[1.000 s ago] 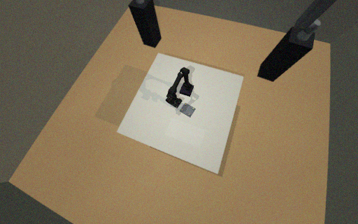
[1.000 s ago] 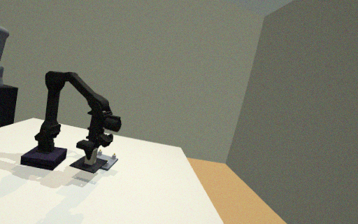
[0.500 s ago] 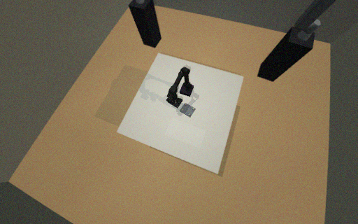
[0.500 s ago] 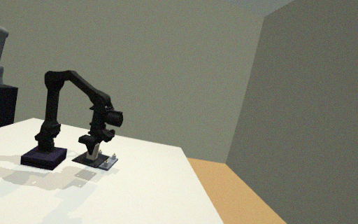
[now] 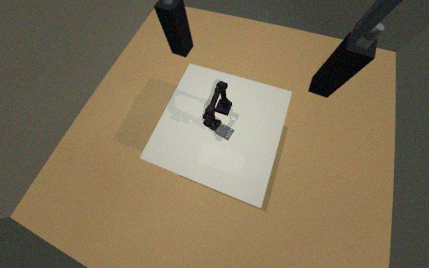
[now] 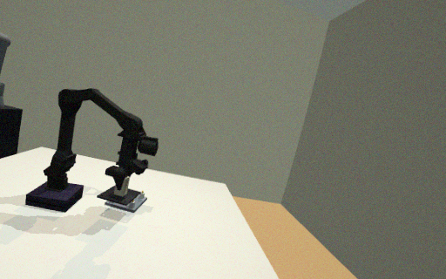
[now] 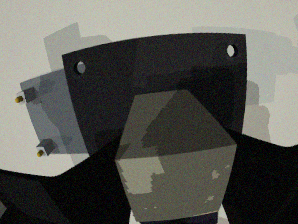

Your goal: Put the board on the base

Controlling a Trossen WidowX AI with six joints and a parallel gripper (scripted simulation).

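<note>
The grey base lies 14 cm to the left of my gripper tip and 11 cm below it. Round my gripper tip: flat black board: 1 cm below.
</note>
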